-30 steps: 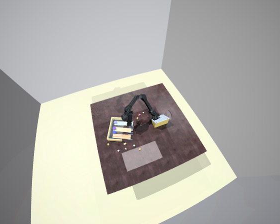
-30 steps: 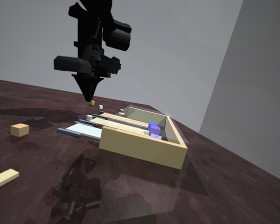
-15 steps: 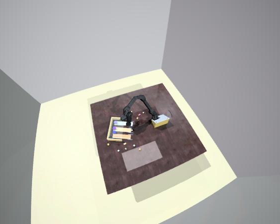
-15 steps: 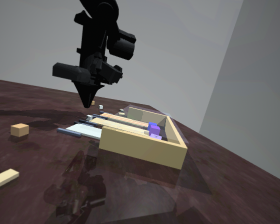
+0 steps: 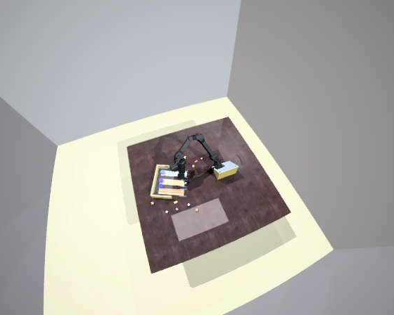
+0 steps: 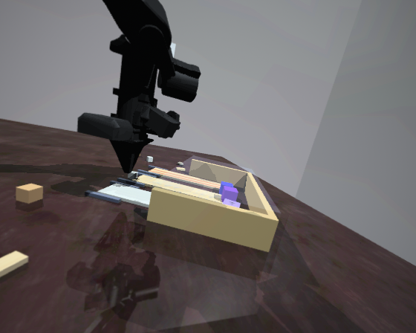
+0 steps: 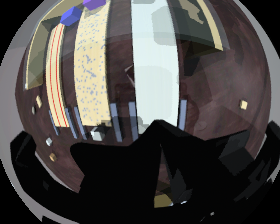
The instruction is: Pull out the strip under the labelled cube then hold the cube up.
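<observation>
Now: gripper tip 80 mm short of the strip, 40 mm to the left of it and 40 mm above it. From my gripper tip the other things lie so: labelled cube 180 mm ahead, 100 mm to the right, 20 mm below.
</observation>
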